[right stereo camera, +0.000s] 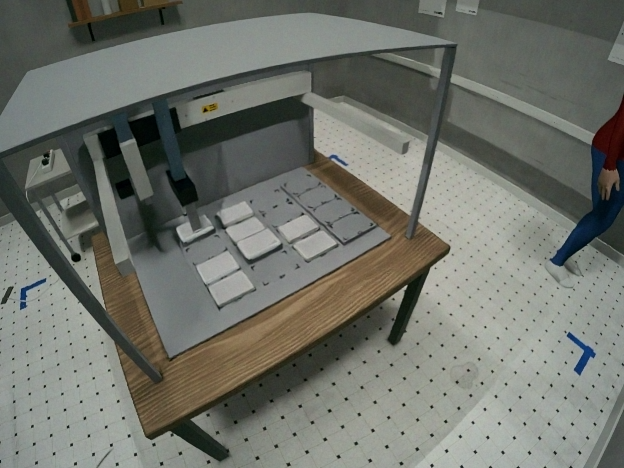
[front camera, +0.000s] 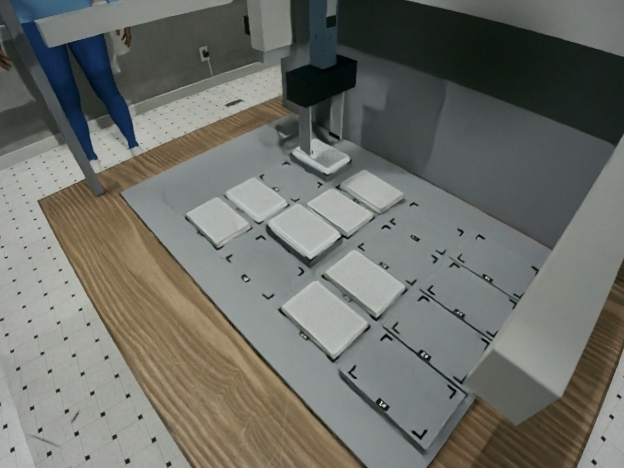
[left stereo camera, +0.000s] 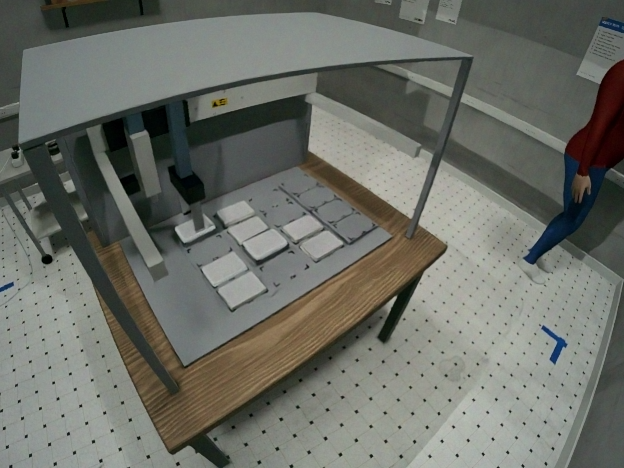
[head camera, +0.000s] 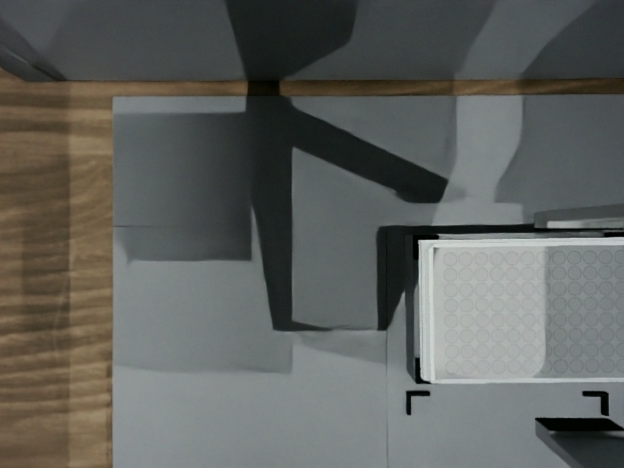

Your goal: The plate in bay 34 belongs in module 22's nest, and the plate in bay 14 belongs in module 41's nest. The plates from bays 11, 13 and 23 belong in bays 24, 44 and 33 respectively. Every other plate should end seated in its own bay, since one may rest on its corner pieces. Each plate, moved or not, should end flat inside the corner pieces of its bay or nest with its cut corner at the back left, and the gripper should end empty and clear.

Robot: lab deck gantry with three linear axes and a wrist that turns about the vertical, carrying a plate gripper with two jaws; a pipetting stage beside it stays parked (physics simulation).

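Frame: origin at the robot's base, x back, y right, z up, level; millimetres.
Where they show: gripper, fingertip midpoint: (right stereo camera: 192,221) (front camera: 321,144) (left stereo camera: 193,220) (head camera: 570,323); robot's base, origin of the base link: (right stereo camera: 219,308) (front camera: 186,218) (left stereo camera: 232,311).
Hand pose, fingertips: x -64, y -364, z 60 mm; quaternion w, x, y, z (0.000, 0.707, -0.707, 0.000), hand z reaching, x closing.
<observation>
Things, the pixels of their top centre, and the offset from my fingertips. "*": a spot on its surface instead.
- white plate, middle of its top: (head camera: 536,312) (front camera: 320,153) (left stereo camera: 194,226) (right stereo camera: 194,226) dy +0, dx +0, dz -27 mm
- bay 11, surface spot: (front camera: 217,221) * dy +326, dx -9, dz -46 mm
- bay 13, surface spot: (front camera: 325,318) * dy +325, dx -335, dz -46 mm
- bay 23, surface spot: (front camera: 364,283) * dy +222, dx -335, dz -46 mm
- bay 21, surface spot: (front camera: 256,198) * dy +218, dx -8, dz -46 mm
- bay 32, surface spot: (front camera: 340,211) * dy +112, dx -173, dz -46 mm
- bay 42, surface spot: (front camera: 371,190) * dy +8, dx -176, dz -43 mm
A white plate (front camera: 334,158) (head camera: 488,312) (left stereo camera: 188,232) lies in module 41's nest at the back left and looks flat; its right part is cut off in the head view. My gripper (front camera: 322,145) (head camera: 579,323) is open above it, with jaws apart from its front and back edges. A plate (front camera: 303,229) lies in module 22's nest. Plates also lie at bay 11 (front camera: 217,221), bay 13 (front camera: 325,318) and bay 23 (front camera: 364,283). Bays 14 (front camera: 405,380), 34 (front camera: 468,292), 24 (front camera: 435,329), 44 (front camera: 498,257) and 33 (front camera: 390,251) hold no plate. Cut corners are too small to tell.
Plates lie at bay 21 (front camera: 256,198), bay 32 (front camera: 340,211) and bay 42 (front camera: 371,190). Bay 31's corner pieces (head camera: 409,403) show in front of the nest. The parked pipetting stage (left stereo camera: 143,163) hangs left of the gripper. A back panel (front camera: 403,125) stands behind the deck.
</observation>
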